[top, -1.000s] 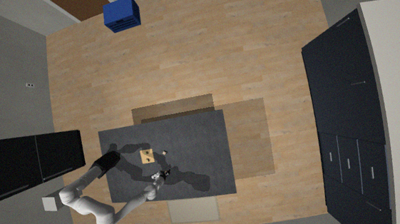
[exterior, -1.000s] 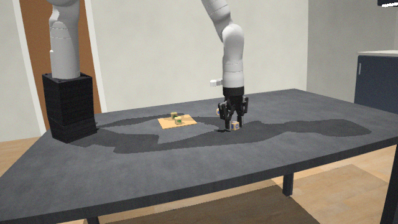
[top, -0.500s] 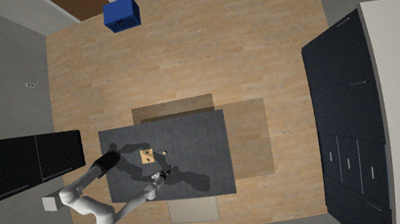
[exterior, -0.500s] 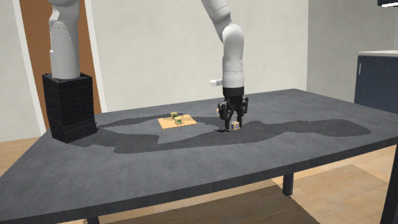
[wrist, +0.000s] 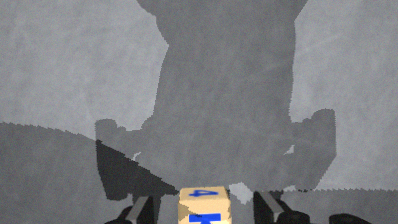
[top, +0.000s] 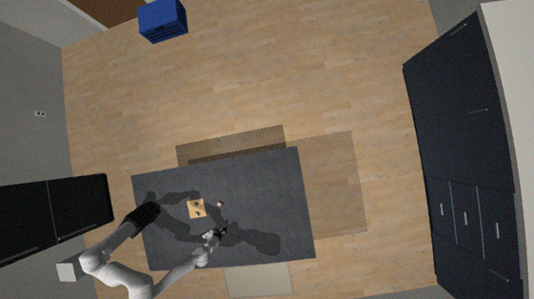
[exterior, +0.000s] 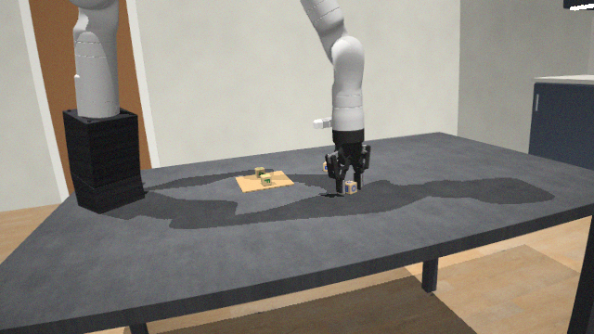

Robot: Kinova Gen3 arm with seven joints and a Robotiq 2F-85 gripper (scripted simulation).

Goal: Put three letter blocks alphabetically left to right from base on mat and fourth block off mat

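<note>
The mat lies 21 cm to the left of my hand, 16 cm behind it and 2 cm below it. Also, from my hand: green-marked block 25 cm to the left, 16 cm behind.
</note>
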